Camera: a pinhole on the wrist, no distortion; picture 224 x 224 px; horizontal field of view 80.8 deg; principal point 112.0 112.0 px. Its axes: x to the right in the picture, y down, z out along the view. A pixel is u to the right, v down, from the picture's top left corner.
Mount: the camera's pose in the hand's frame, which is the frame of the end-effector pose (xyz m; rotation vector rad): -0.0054 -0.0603 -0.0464 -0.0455 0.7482 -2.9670
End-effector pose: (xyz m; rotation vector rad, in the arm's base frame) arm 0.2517 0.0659 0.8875 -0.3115 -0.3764 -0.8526
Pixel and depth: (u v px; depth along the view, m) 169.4 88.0 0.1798
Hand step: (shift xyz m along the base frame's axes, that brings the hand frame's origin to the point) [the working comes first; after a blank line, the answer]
In the camera's frame: 0.0784 -0.0328 0.1798

-0.1669 0.0279 0.0943
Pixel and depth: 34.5 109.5 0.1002
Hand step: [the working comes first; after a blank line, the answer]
In the camera's frame: -0.0590 -0.0019 0.1002

-0.0517 -0.0840 0.0749
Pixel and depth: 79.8 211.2 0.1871
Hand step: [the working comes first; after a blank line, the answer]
In the camera's frame: -0.0458 0.1410 0.1871

-0.1827 -0.1851 0.1026
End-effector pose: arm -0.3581 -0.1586 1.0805 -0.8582 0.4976 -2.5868
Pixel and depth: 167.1 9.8 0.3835
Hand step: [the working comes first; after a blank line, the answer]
In the camera's frame: 0.1606 -0.2978 0.3835

0.3976 -0.0222 0.2408
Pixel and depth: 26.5 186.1 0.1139
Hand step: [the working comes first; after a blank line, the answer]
In the camera's frame: -0.0740 0.0641 0.1139

-0.0823 0.1028 0.1274
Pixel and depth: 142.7 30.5 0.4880
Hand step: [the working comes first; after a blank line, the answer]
In the camera's frame: 0.1138 -0.3022 0.4880

0.4081 -0.0289 0.3547
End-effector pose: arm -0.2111 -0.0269 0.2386 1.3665 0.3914 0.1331
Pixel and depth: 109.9 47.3 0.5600
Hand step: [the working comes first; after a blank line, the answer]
In the camera's frame: -0.0089 -0.2753 0.5600

0.2001 -0.5476 0.0046
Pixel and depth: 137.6 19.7 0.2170
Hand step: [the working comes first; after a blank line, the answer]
In the camera's frame: 0.0422 -0.1522 0.2170

0.0268 -0.2230 0.0101
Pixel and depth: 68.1 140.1 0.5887
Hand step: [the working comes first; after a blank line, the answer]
In the camera's frame: -0.1964 0.1257 0.5887

0.2970 -0.3969 -0.4012
